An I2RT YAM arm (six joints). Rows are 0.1 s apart.
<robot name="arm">
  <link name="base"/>
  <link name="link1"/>
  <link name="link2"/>
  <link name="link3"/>
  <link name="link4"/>
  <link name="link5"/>
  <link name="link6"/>
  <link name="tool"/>
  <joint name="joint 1" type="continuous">
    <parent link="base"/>
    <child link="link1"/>
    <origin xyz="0 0 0.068"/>
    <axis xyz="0 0 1"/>
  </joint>
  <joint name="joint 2" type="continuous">
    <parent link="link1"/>
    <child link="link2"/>
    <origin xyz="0.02 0.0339 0.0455" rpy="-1.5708 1.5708 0"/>
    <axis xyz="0 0 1"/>
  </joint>
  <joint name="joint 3" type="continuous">
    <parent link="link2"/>
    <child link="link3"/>
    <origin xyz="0 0.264 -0.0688" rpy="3.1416 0 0"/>
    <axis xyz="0 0 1"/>
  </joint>
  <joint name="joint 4" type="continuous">
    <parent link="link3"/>
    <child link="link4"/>
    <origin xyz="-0.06 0.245 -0.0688" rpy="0 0 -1.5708"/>
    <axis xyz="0 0 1"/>
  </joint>
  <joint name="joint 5" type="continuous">
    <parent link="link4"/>
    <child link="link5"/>
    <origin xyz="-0.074 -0.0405 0.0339" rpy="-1.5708 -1.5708 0"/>
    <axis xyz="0 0 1"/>
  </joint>
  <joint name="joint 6" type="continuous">
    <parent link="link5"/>
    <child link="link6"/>
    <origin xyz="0 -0.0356 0.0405" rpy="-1.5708 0 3.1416"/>
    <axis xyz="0 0 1"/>
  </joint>
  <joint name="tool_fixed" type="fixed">
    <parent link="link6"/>
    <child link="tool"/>
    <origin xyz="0 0 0" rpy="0 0 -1.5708"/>
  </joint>
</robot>
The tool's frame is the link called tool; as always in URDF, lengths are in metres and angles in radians. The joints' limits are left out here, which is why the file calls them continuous.
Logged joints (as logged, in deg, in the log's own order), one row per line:
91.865, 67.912, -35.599, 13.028, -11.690, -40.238
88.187, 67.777, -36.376, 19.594, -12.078, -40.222
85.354, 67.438, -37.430, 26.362, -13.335, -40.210
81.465, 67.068, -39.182, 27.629, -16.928, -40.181
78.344, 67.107, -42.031, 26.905, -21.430, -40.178
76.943, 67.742, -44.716, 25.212, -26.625, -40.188
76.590, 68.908, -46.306, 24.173, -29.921, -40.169
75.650, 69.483, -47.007, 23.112, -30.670, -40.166
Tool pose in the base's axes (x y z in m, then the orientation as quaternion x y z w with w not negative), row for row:
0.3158, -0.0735, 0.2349, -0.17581, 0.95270, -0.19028, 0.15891
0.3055, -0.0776, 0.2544, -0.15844, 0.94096, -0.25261, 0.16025
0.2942, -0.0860, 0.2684, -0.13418, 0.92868, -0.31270, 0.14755
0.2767, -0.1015, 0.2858, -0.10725, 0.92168, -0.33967, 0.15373
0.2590, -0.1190, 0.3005, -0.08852, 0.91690, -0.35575, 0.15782
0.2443, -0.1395, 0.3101, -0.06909, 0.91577, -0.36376, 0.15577
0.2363, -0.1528, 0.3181, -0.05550, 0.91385, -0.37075, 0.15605
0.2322, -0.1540, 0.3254, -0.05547, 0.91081, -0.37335, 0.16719
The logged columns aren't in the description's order. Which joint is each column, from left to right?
Columns, left to right: joint 2, joint 3, joint 6, joint 5, joint 1, joint 4.
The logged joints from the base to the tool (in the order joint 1, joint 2, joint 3, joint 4, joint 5, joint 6), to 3 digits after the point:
-11.690, 91.865, 67.912, -40.238, 13.028, -35.599
-12.078, 88.187, 67.777, -40.222, 19.594, -36.376
-13.335, 85.354, 67.438, -40.210, 26.362, -37.430
-16.928, 81.465, 67.068, -40.181, 27.629, -39.182
-21.430, 78.344, 67.107, -40.178, 26.905, -42.031
-26.625, 76.943, 67.742, -40.188, 25.212, -44.716
-29.921, 76.590, 68.908, -40.169, 24.173, -46.306
-30.670, 75.650, 69.483, -40.166, 23.112, -47.007

